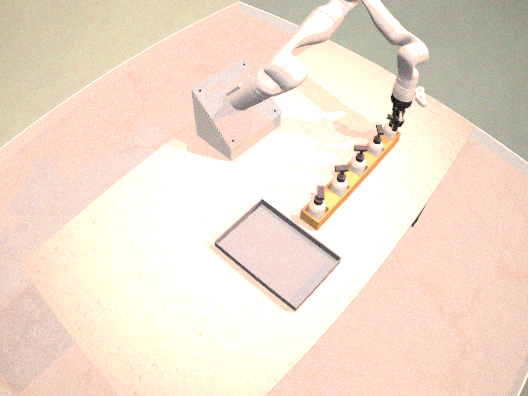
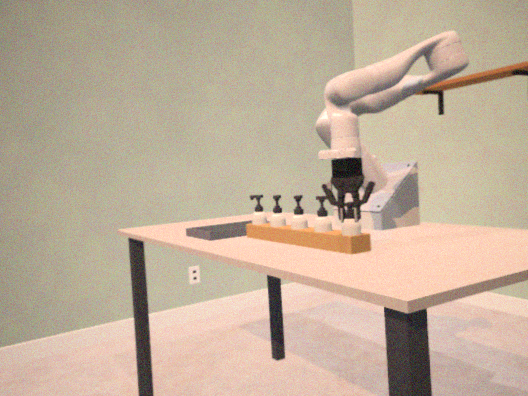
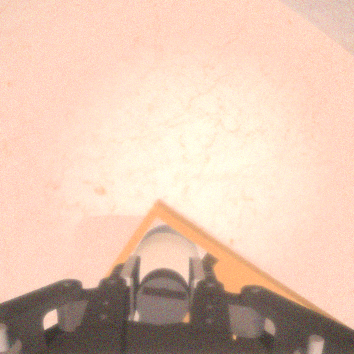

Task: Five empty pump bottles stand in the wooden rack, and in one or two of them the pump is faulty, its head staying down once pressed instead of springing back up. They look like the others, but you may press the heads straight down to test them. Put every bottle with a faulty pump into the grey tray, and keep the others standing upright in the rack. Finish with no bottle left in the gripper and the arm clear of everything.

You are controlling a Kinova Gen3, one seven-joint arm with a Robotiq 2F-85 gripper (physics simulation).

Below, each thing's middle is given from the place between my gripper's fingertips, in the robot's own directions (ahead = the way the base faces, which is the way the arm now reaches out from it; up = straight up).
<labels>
The grey tray (image 1: 289,262) is 16 cm behind my hand, 60 cm to the right of it and 6 cm below it.
</labels>
